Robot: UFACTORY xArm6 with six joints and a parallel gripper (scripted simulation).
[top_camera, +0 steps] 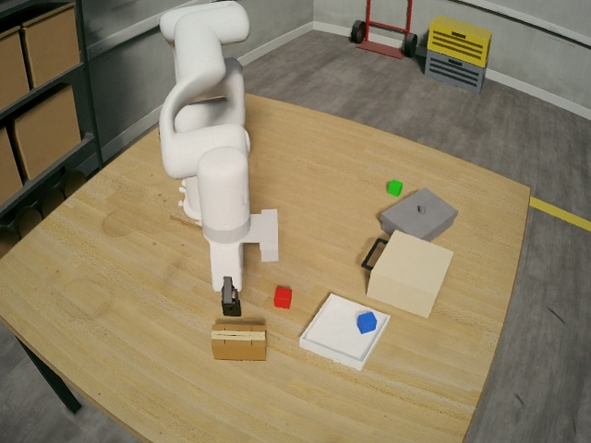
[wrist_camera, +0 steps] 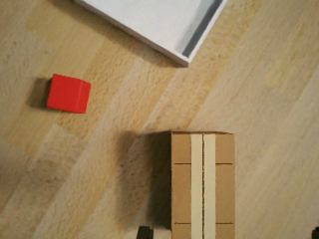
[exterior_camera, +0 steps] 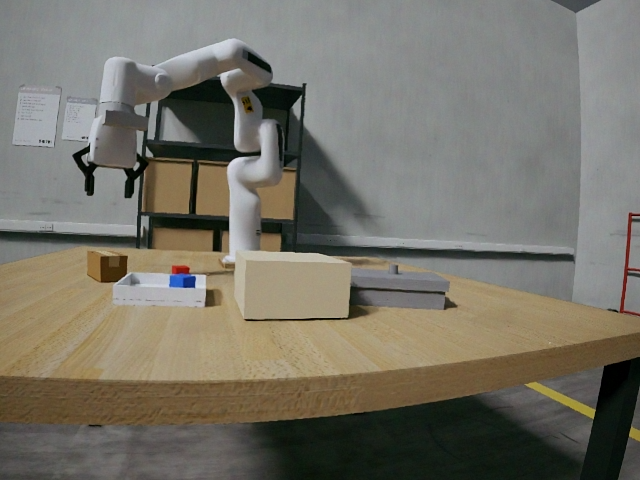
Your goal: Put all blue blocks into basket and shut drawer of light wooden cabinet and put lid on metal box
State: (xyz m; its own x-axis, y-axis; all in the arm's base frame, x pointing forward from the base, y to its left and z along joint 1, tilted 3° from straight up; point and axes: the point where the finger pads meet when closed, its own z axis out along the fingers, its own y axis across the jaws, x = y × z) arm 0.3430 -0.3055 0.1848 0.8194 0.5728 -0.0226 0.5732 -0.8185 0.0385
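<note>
The cardboard box lies 150 mm below my hand. Round my hand: red block: 170 mm below, 160 mm to the left; light wooden cabinet: 360 mm to the left, 210 mm ahead, 150 mm below; white basket: 170 mm below, 160 mm ahead, 150 mm to the left.
</note>
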